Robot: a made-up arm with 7 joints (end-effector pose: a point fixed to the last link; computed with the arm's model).
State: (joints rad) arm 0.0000 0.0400 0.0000 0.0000 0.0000 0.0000 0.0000
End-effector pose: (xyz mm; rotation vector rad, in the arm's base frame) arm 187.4 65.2 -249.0 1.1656 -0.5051 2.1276
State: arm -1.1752 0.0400 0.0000 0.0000 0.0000 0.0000 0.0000
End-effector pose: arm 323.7 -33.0 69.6 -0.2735 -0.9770 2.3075
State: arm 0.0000 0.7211 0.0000 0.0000 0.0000 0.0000 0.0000
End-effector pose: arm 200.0 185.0 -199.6 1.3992 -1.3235 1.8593
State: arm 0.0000 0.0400 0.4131 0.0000 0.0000 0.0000 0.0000
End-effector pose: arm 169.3 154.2 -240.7 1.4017 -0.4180 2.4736
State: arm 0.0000 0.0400 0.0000 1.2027 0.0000 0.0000 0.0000
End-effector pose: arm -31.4 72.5 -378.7 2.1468 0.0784 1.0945
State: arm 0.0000 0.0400 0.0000 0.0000 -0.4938 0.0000 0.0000
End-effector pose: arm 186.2 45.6 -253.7 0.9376 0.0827 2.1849
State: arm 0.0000 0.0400 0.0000 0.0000 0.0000 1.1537 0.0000
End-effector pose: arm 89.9 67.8 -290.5 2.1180 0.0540 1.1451
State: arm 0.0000 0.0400 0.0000 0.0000 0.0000 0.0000 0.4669
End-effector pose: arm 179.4 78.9 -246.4 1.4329 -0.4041 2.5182
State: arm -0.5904 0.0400 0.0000 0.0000 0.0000 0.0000 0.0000
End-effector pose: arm 306.2 18.1 -109.8 0.4631 -0.7688 2.3008
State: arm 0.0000 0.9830 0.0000 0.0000 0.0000 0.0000 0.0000
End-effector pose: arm 209.7 217.6 -161.8 1.4588 -1.6309 1.6952
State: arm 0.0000 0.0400 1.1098 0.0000 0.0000 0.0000 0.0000
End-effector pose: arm 67.8 263.0 -210.3 -1.4028 0.1386 -2.3502
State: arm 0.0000 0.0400 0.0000 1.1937 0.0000 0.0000 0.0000
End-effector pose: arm -29.4 72.4 -378.8 2.1416 0.0739 1.1038
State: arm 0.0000 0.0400 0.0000 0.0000 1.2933 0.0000 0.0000
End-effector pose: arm 198.5 86.3 -205.2 1.5075 -2.0265 1.4215
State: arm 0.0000 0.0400 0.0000 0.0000 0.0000 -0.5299 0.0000
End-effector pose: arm 203.6 63.2 -200.9 0.5757 -0.7361 2.4132
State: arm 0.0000 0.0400 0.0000 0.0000 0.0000 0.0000 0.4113
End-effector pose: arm 180.7 77.5 -246.8 1.4007 -0.4185 2.4721
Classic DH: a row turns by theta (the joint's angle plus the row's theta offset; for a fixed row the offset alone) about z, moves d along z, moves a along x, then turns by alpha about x. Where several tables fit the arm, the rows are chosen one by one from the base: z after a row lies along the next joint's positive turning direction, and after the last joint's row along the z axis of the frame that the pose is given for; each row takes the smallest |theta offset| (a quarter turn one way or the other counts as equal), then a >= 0, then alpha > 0; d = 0 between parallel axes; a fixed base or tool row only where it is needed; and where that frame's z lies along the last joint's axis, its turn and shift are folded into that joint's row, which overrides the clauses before.
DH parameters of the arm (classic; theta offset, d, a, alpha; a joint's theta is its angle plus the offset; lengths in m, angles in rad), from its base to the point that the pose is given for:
base (fixed): -0.071 0.0122 0.0056 -1.3004
joint 1: -1.3111 0.0477 -0.0279 -1.5708
joint 2: 1.2915 0.0184 -0.0021 1.5708
joint 3: 1.5708 -0.1537 0.0013 -1.5708
joint 4: 1.5708 -0.0157 0.0038 1.5708
joint 5: 0 0.1295 0.0048 -1.5708
joint 6: -1.5708 0.0072 0.0586 1.5708
joint 7: 0.6601 -0.0435 0.0326 0.8164
tool (fixed): 1.802 0.0161 0 0

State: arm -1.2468 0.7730 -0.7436 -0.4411 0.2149 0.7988 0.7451
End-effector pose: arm 275.5 12.1 54.4 -0.1642 1.7229 -2.2353
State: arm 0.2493 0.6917 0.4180 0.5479 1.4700 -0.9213 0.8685
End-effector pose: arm 100.9 238.9 -223.7 1.0381 -2.4564 1.2330
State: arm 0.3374 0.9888 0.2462 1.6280 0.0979 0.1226 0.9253
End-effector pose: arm -162.3 342.7 -111.6 -2.1012 0.6638 0.0993
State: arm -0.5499 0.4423 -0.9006 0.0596 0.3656 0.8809 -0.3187
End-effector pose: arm 225.4 34.1 -228.8 1.5386 -1.5458 0.7380
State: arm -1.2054 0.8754 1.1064 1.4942 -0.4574 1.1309 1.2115
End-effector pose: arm 261.6 174.8 -124.7 -2.3711 -1.4833 -1.4176
